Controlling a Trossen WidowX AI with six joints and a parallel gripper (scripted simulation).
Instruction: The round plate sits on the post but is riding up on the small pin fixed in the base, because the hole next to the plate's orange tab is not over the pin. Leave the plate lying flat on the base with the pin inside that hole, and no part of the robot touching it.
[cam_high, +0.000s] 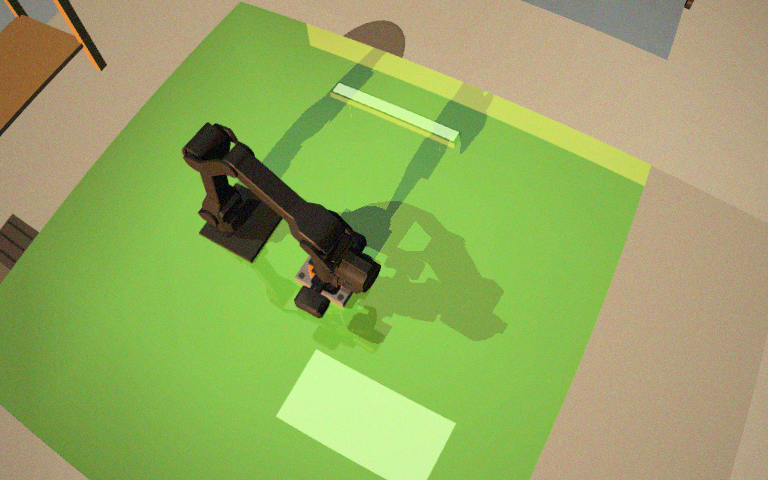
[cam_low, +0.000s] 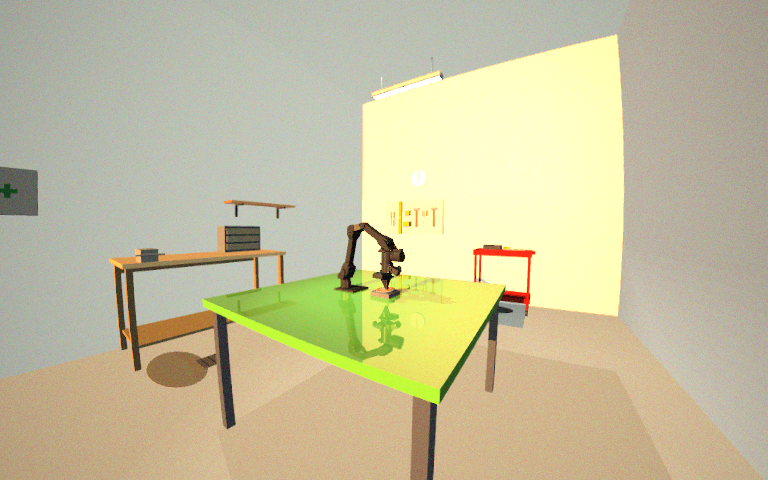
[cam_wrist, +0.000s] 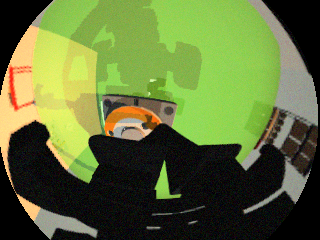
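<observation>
My gripper tip is now 2 cm past the round plate, 3 cm to the right of it and 1 cm above it. Round my gripper tip: base 4 cm behind, 4 cm to the left, 2 cm below.
</observation>
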